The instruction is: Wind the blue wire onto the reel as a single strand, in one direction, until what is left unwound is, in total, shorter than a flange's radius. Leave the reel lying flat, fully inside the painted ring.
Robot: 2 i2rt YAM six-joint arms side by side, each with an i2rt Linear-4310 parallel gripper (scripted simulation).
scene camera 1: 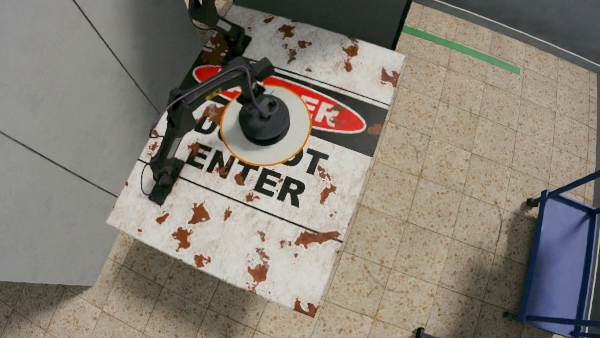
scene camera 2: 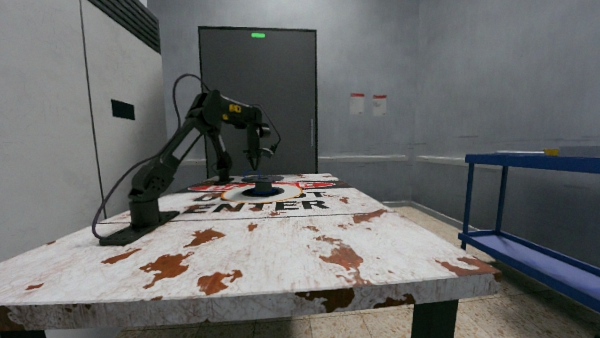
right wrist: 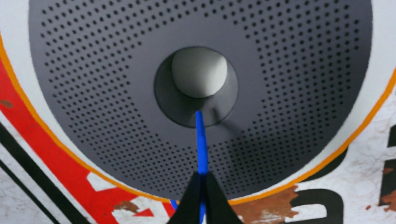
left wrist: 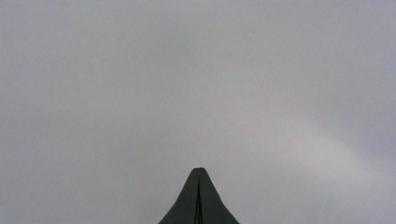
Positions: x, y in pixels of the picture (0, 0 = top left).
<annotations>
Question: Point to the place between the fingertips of the left gripper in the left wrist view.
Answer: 198, 176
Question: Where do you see a dark grey reel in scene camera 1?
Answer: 271, 132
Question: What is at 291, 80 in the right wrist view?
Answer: A dark grey reel.
</annotations>
